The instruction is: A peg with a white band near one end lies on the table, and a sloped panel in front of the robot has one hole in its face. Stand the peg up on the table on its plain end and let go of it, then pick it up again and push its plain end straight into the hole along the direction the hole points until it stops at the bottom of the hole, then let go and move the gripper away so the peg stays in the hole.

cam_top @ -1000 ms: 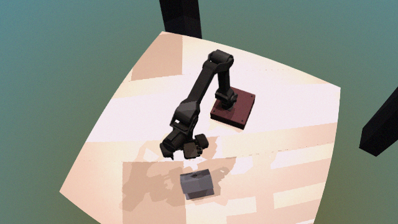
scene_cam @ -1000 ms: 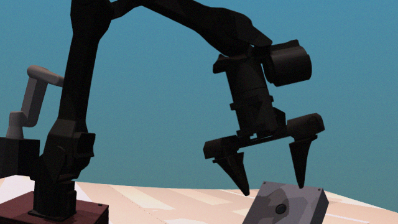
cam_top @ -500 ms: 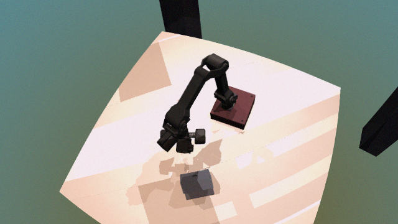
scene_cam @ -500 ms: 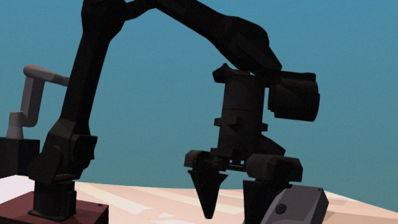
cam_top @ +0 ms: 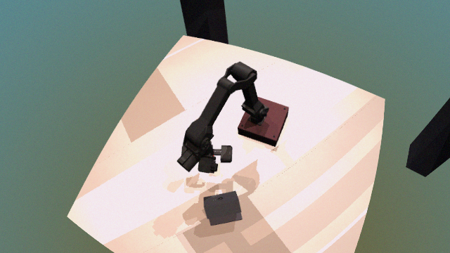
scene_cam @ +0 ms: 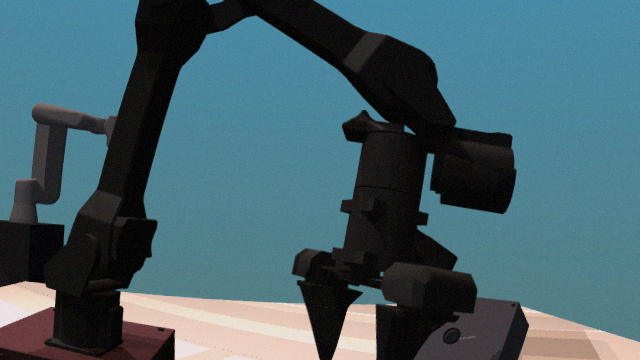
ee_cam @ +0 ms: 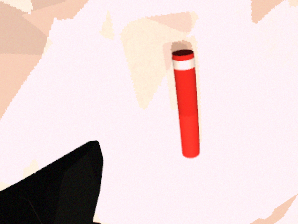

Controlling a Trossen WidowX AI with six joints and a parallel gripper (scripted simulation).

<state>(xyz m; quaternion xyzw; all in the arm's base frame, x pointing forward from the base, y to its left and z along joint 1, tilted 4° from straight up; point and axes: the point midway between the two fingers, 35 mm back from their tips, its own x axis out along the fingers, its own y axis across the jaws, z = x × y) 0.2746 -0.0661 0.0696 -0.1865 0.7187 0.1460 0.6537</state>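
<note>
My gripper tip is now 70 mm above the red peg and 10 mm past it. From my gripper tip the other things lie so: grey sloped panel: 140 mm to the left, 140 mm ahead, 10 mm below.
</note>
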